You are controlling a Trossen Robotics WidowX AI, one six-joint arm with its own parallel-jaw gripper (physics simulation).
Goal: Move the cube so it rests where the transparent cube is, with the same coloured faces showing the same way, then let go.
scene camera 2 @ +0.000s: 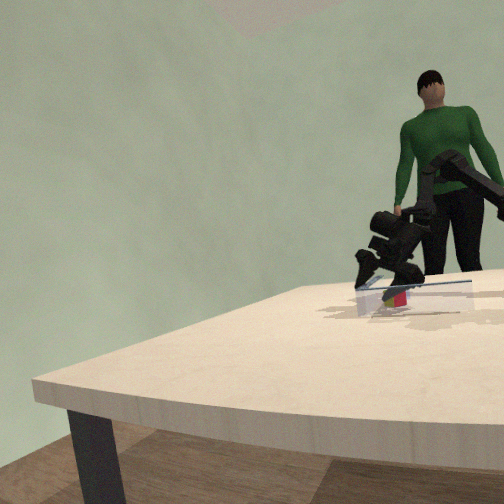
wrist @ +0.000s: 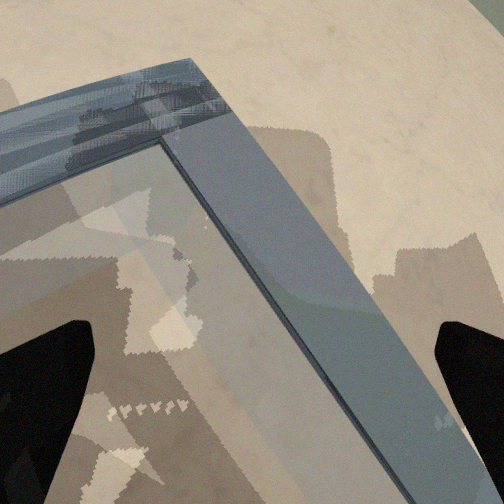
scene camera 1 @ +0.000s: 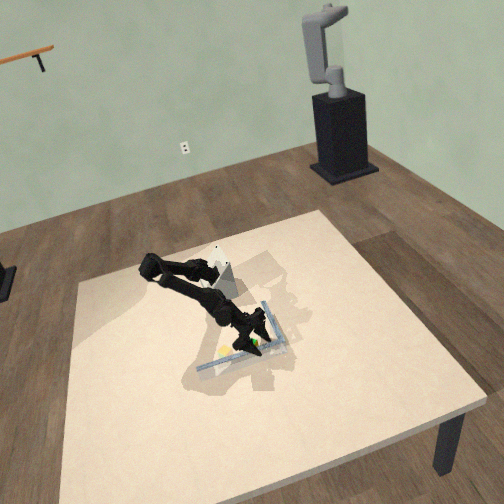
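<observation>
The cube (scene camera 2: 394, 297) is small with red, blue and yellow-green faces; it sits on the table inside the outline of a large transparent cube (scene camera 2: 415, 297). In scene camera 1 the cube (scene camera 1: 256, 343) peeks out under the arm, within the transparent cube (scene camera 1: 245, 343). My gripper (scene camera 1: 262, 333) hangs low just above and beside it, fingers spread. In the wrist view the two dark fingertips sit at the left and right edges, gripper (wrist: 260, 400) open with only the transparent cube's edge (wrist: 290, 290) between them; the coloured cube is out of that view.
The arm's base (scene camera 1: 152, 266) is at the table's back left with a white block (scene camera 1: 218, 262) near it. A person in green (scene camera 2: 440, 170) stands behind the table. A dark pedestal with a grey machine (scene camera 1: 342, 130) stands on the floor.
</observation>
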